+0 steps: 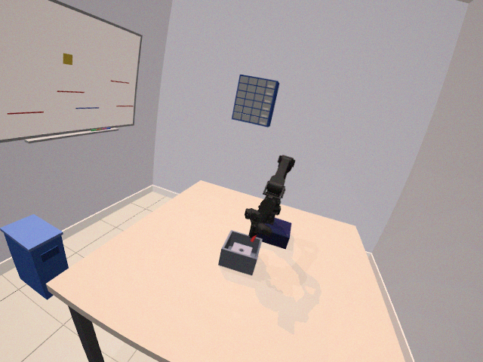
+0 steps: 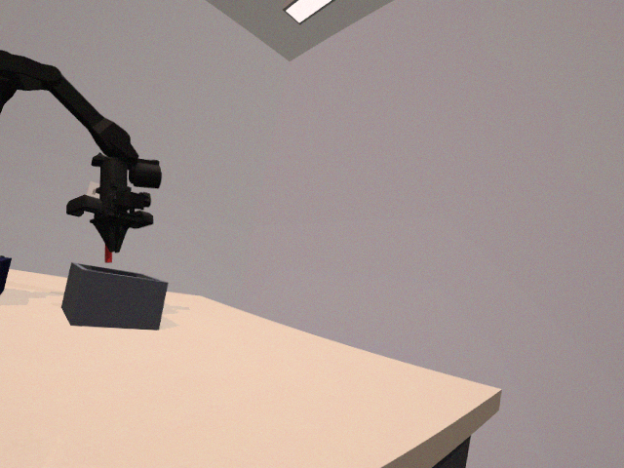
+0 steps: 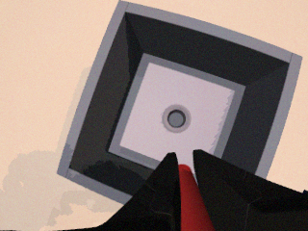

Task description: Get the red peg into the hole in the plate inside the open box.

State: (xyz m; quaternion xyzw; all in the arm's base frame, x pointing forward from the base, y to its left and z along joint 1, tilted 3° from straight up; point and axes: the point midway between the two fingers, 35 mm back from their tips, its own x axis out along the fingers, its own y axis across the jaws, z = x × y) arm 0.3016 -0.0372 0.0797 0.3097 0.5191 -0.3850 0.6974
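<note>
My gripper tip is now 20 mm to the right of the red peg, 20 mm below it and 10 mm past it. The rest, counted from my gripper tip: grey box 110 mm below, 20 mm to the right, 10 mm ahead; light plate 90 mm below, 20 mm to the right, 10 mm ahead.
</note>
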